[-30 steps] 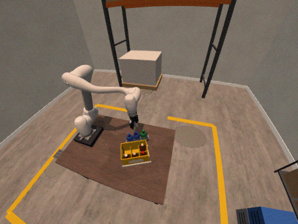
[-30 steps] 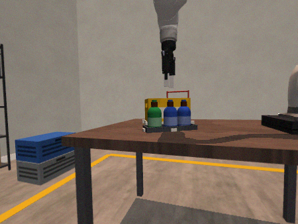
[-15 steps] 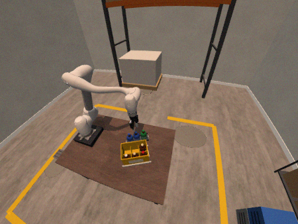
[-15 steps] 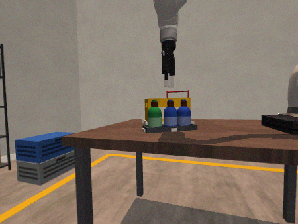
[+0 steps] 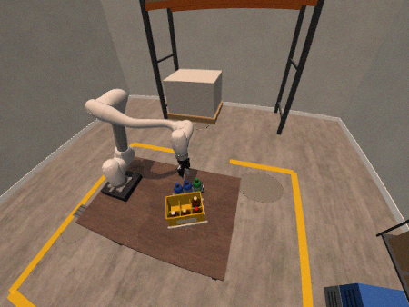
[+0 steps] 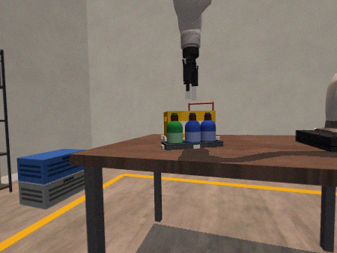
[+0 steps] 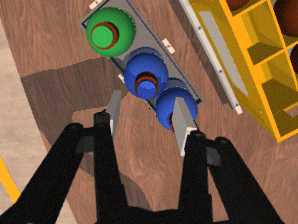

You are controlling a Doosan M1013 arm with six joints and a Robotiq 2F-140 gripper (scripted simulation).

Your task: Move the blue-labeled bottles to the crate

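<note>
The green-labeled bottle is 7 cm ahead of my hand, 5 cm to the left of it and 17 cm below it. The rest, counted from my hand: yellow crate 7 cm ahead, 21 cm to the right, 17 cm below; tray 24 cm below.
</note>
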